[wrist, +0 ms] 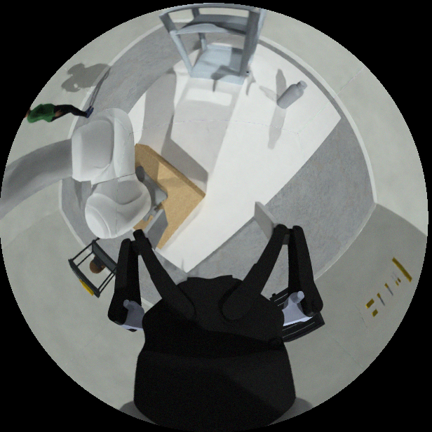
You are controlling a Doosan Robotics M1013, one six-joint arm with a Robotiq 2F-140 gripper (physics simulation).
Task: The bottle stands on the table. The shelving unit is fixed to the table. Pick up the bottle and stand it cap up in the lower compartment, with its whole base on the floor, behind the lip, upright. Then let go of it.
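A grey bottle with a narrower cap stands upright on the white table, at the upper right of the wrist view. The blue-grey shelving unit stands on the table at the top of the view, to the left of the bottle. Its lower floor and its posts show, and its upper part reaches the edge of the view. My gripper is wide open and empty at the bottom of the view. It is high above the table and well apart from the bottle and the shelving unit.
The robot's white arm and its base on a tan board are at the left. A person in green is at the far left. A dark cart stands on the floor at the lower left. Yellow marks are at the right.
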